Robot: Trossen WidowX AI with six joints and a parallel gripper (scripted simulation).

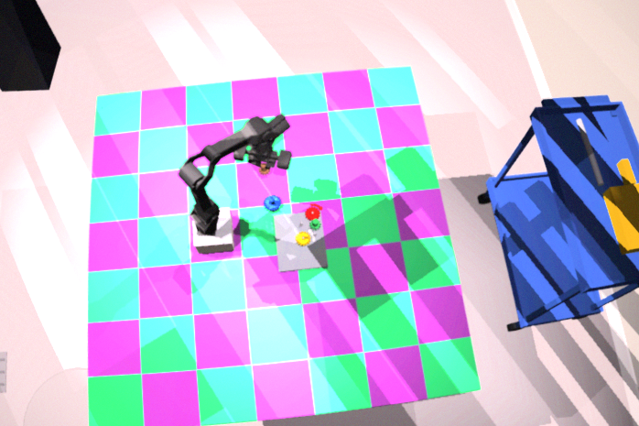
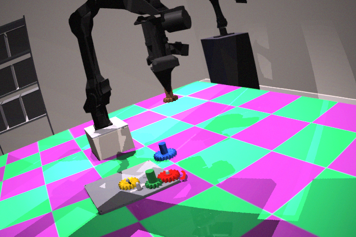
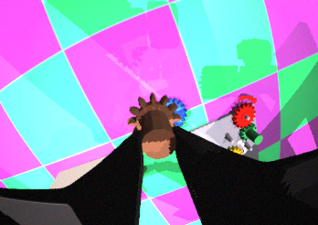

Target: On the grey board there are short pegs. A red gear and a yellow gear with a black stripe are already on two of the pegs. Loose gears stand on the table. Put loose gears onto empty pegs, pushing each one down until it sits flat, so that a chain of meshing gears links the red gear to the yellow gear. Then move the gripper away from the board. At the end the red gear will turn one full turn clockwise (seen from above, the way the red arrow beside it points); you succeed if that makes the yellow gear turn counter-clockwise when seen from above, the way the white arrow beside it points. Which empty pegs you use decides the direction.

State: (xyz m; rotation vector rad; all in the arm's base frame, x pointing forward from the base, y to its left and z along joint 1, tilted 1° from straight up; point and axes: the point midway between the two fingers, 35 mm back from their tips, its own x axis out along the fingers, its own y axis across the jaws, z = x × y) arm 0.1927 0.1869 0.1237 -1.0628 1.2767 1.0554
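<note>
Now: gripper tip 18 cm short of the green gear, 15 cm to the left of it and 14 cm above it. From my gripper tip the other things lie so: orange gear (1 cm below); red gear (17 cm ahead, 11 cm to the right, 15 cm below); blue gear (2 cm ahead, 6 cm to the right, 15 cm below).
</note>
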